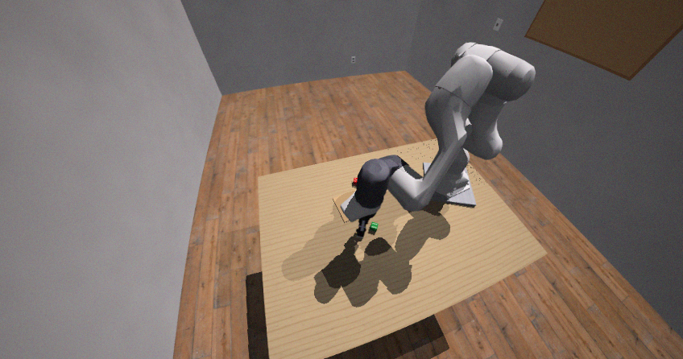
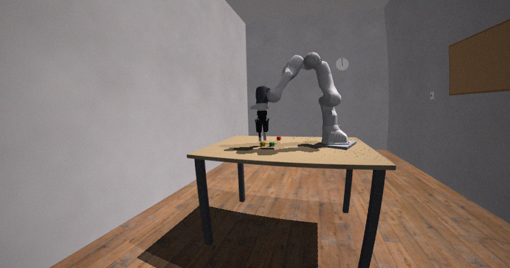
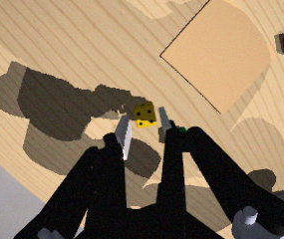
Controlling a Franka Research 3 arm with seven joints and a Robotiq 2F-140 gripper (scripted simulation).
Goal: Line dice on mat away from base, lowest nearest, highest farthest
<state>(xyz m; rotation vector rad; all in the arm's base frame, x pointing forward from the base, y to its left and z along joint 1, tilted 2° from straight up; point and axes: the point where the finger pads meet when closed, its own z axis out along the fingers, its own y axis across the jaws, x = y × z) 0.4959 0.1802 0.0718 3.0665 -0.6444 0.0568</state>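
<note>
The yellow die is 60 mm below my hand. The rest, counted from my hand: green die 70 mm behind, 20 mm to the right, 60 mm below; red die 50 mm behind, 280 mm to the right, 60 mm below; tan mat 150 mm to the right, 70 mm below.
</note>
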